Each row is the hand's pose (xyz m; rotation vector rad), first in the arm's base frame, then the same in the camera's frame.
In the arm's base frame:
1: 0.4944 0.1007 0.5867 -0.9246 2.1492 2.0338
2: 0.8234 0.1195 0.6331 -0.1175 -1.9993 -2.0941
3: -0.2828 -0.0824 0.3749 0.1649 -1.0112 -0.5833
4: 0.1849 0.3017 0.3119 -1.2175 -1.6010 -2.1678
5: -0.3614 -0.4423 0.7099 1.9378 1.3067 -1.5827
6: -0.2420 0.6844 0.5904 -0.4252 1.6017 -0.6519
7: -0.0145 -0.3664 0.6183 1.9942 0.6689 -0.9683
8: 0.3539 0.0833 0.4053 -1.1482 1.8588 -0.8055
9: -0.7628 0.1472 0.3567 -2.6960 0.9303 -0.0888
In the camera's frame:
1: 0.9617 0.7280 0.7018 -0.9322 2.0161 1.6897
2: 1.2623 0.6933 0.8404 -0.0113 2.1284 2.1982
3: 0.2567 0.6692 0.2754 0.1508 -1.3197 -0.7222
4: 0.7820 0.9666 0.3519 1.0521 1.5663 2.3774
5: 0.0258 0.3416 0.5708 2.2209 1.0305 -1.3151
6: 0.3664 1.4265 0.5002 -0.1938 1.3665 -0.8196
7: 0.3921 0.3545 0.5827 2.1489 0.3325 -0.7580
8: 0.8774 0.7270 0.4877 -0.8370 1.7252 -1.0282
9: -0.1515 0.9750 0.1229 -2.5199 1.0686 -0.5096

